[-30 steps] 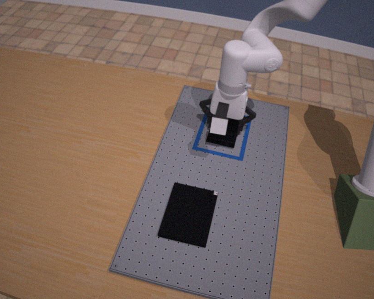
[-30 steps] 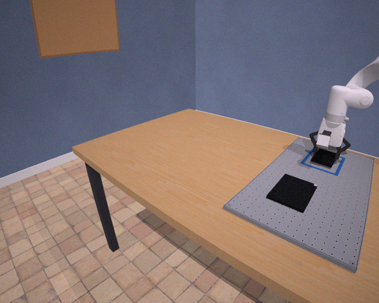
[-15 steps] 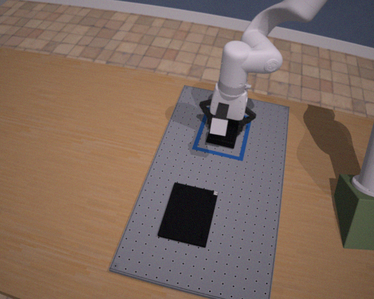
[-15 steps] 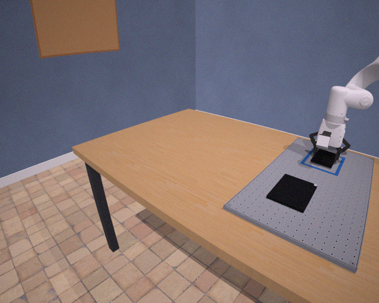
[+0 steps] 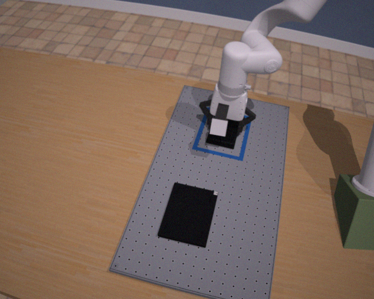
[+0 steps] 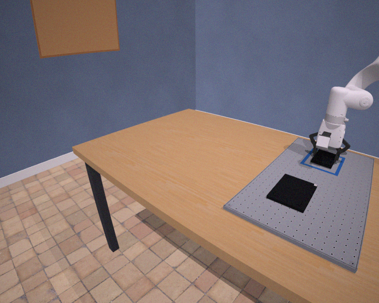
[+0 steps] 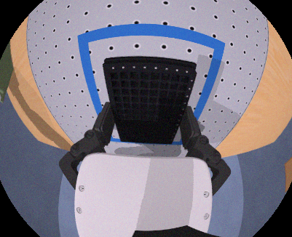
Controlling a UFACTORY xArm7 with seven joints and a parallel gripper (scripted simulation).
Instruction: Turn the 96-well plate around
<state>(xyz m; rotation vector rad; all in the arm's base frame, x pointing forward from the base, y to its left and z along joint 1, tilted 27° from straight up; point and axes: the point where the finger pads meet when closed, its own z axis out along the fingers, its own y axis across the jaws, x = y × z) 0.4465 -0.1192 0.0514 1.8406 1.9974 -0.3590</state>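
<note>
The black 96-well plate lies 1 cm below my hand. From my hand the other things lie so: black plate nest N1: 32 cm to the left, 2 cm below, 1 cm ahead; small white A1 mark: 24 cm to the left, 4 cm behind, 1 cm below.
</note>
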